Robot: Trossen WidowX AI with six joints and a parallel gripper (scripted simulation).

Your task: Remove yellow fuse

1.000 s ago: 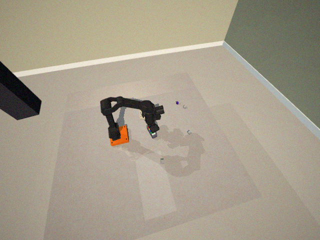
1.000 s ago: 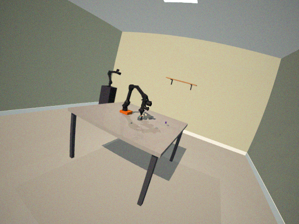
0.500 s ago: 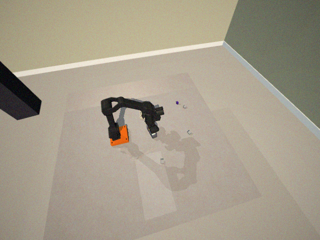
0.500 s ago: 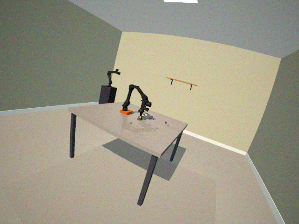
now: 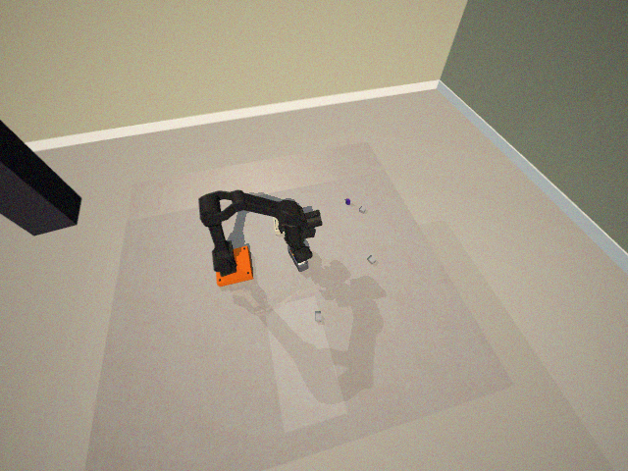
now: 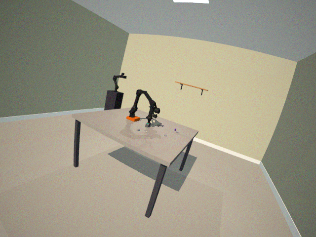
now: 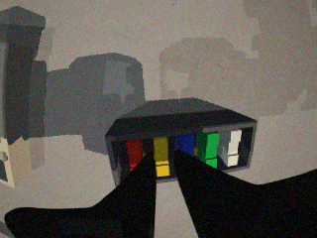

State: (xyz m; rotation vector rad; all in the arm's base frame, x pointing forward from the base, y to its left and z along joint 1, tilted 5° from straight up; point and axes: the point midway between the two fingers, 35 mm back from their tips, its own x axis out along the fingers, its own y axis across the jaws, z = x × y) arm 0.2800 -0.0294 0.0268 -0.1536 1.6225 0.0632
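Now: the yellow fuse 2 cm below my gripper tip. From my gripper tip the other things lie so: cream tray: 18 cm to the left, 4 cm below, 2 cm ahead.
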